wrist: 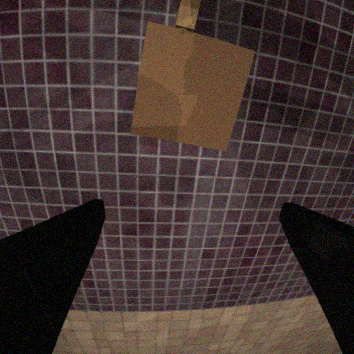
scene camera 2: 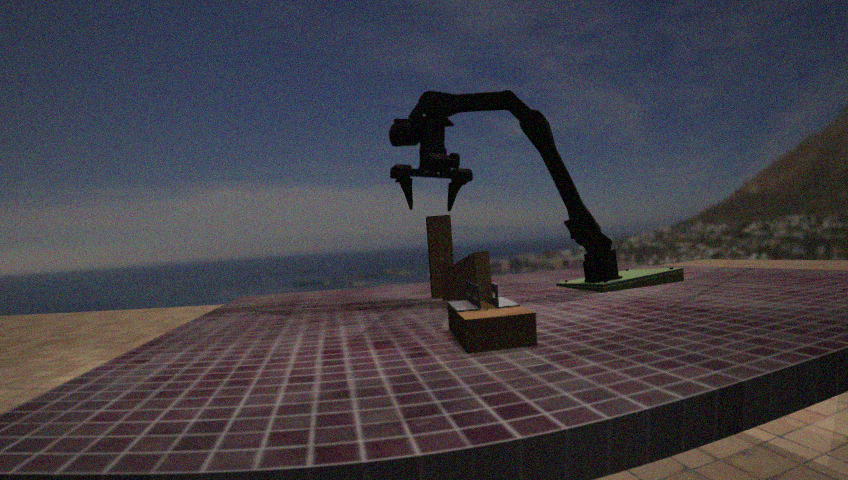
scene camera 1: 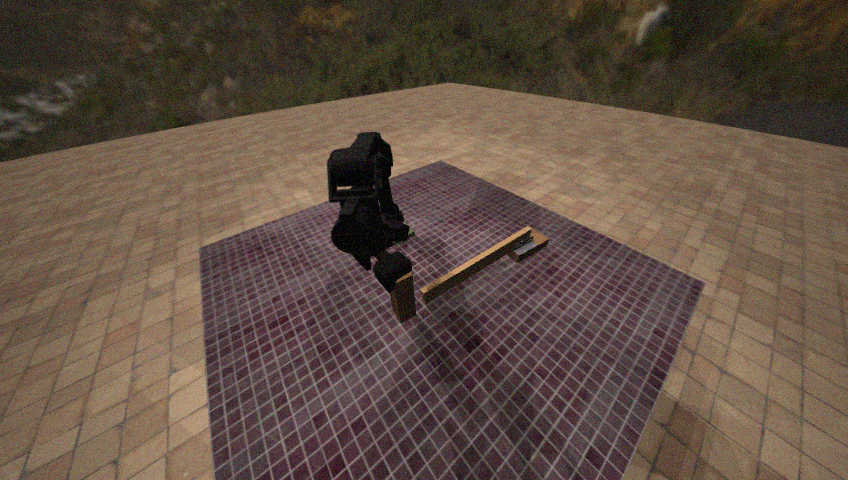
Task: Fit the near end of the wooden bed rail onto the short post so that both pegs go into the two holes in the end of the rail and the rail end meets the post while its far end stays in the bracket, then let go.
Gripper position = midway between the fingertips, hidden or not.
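From scene camera 2 you'd get my gripper [scene camera 2: 430,210], which is open and holding nothing, plus a wooden bed rail [scene camera 2: 475,268] and a bracket [scene camera 2: 471,304]. Scene camera 1 has the wooden bed rail [scene camera 1: 438,287] as well, along with my gripper [scene camera 1: 379,280]. And the wrist view gives you my gripper [wrist: 194,209] too.
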